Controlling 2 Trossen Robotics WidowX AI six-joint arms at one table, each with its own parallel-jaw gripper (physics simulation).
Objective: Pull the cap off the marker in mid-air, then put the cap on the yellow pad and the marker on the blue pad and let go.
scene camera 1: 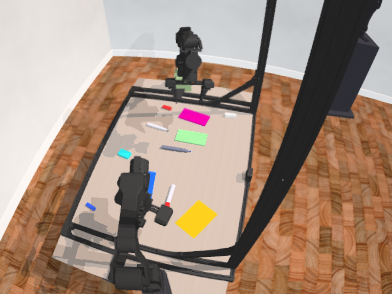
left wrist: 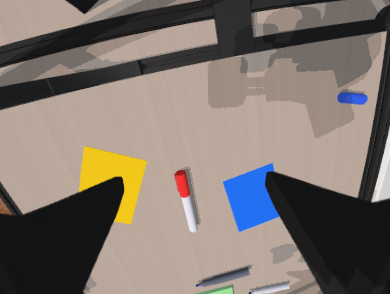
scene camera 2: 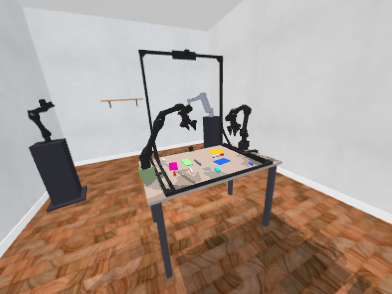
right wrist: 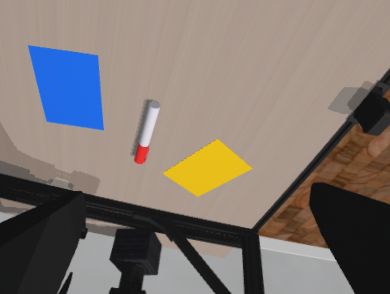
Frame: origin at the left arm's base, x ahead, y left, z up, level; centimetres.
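Seen in the pictures: left gripper, fingertip midpoint: (scene camera 1: 145, 213) (left wrist: 195, 181) (scene camera 2: 232, 135) (right wrist: 98, 276); right gripper, fingertip midpoint: (scene camera 1: 188, 103) (scene camera 2: 192, 130) (right wrist: 199, 198); left arm's base, link origin: (scene camera 1: 153, 284) (scene camera 2: 243, 141) (right wrist: 134, 268); right arm's base, link origin: (scene camera 2: 145, 167).
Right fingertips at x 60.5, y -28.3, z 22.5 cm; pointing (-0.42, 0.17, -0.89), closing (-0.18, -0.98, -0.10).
Offsets run from my right fingertips to a thing's top centre.
The marker @(dx -22.6, dy +14.5, dz -29.4 cm) (scene camera 1: 170, 193) (scene camera 2: 215, 156) (left wrist: 189, 212) (right wrist: 150, 124) has a white body and lies on the table between the two pads. Its red cap @(dx -26.7, dy +16.7, dz -29.4 cm) (scene camera 1: 167, 204) (scene camera 2: 221, 154) (left wrist: 182, 184) (right wrist: 141, 154) is on one end. The yellow pad @(dx -34.3, dy +5.7, dz -31.2 cm) (scene camera 1: 196, 219) (scene camera 2: 216, 151) (left wrist: 107, 167) (right wrist: 209, 167) and blue pad @(dx -12.5, dy +25.0, dz -31.2 cm) (scene camera 1: 152, 183) (scene camera 2: 221, 161) (left wrist: 247, 197) (right wrist: 70, 90) lie flat. My left gripper (scene camera 2: 233, 131) (left wrist: 195, 181) is open and empty, above the marker area; its arm partly hides the blue pad in scene camera 1. My right gripper (scene camera 1: 190, 100) (scene camera 2: 191, 128) (right wrist: 199, 198) is open and empty, high near the opposite end.
A blue cylinder @(dx -19.5, dy +50.7, dz -29.2 cm) (scene camera 1: 90, 206) (left wrist: 352, 98), a cyan block @(dx +6.4, dy +31.1, dz -29.8 cm) (scene camera 1: 124, 154), a dark pen @(dx +2.8, dy +5.7, dz -29.4 cm) (scene camera 1: 175, 149), a white pen @(dx +19.1, dy +11.7, dz -29.6 cm) (scene camera 1: 157, 127), a green pad @(dx +8.4, dy -3.2, dz -30.5 cm) (scene camera 1: 191, 137), a magenta pad @(dx +21.9, dy -8.1, dz -30.5 cm) (scene camera 1: 194, 117), a red piece @(dx +32.2, dy +4.6, dz -29.2 cm) (scene camera 1: 167, 107) and a white block @(dx +17.6, dy -27.1, dz -29.1 cm) (scene camera 1: 230, 115) lie on the table. A black frame surrounds it.
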